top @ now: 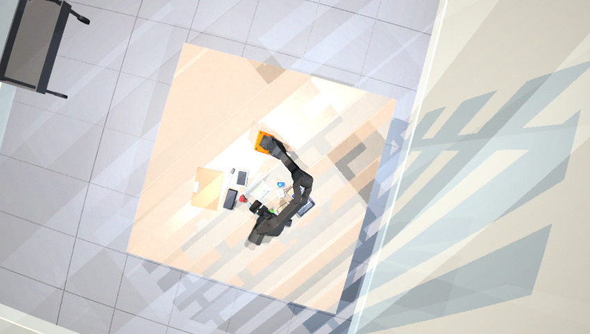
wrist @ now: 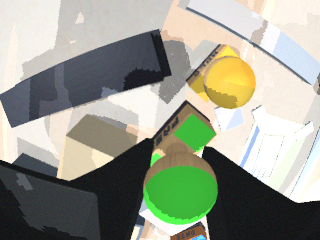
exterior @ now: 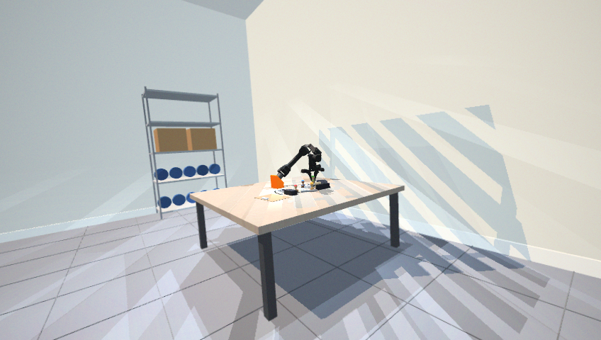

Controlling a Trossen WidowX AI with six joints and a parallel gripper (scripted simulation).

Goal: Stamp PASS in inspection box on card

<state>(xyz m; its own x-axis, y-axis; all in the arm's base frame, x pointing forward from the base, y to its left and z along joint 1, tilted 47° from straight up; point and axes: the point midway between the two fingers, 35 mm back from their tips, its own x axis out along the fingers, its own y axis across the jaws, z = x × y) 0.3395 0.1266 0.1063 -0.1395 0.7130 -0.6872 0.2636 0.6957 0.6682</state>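
The ink pad is 10 cm behind my gripper tip, 22 cm to the right of it and 7 cm below it. The rest, counted from my gripper tip: long dark bar: 4 cm ahead, 7 cm to the left, 6 cm below; then tan block: 4 cm behind, 7 cm to the left, 5 cm below; then pass stamp: right at my gripper tip.
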